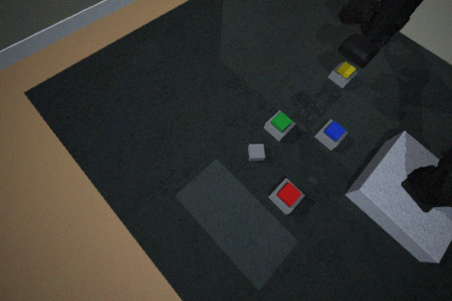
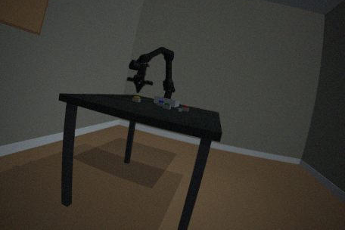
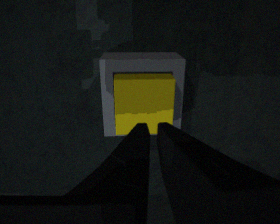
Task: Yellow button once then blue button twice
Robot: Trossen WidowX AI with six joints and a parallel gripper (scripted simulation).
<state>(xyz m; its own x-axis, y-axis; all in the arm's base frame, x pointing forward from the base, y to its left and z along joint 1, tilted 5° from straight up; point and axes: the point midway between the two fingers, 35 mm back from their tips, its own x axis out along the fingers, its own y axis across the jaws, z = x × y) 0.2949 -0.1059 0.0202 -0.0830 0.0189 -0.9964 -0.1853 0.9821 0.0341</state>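
The yellow button is 40 mm below my gripper tip. The rest, counted from my gripper tip: blue button: 110 mm behind, 150 mm to the left, 30 mm below; then small grey block: 50 mm behind, 320 mm to the left, 50 mm below; then green button: 30 mm behind, 240 mm to the left, 30 mm below.
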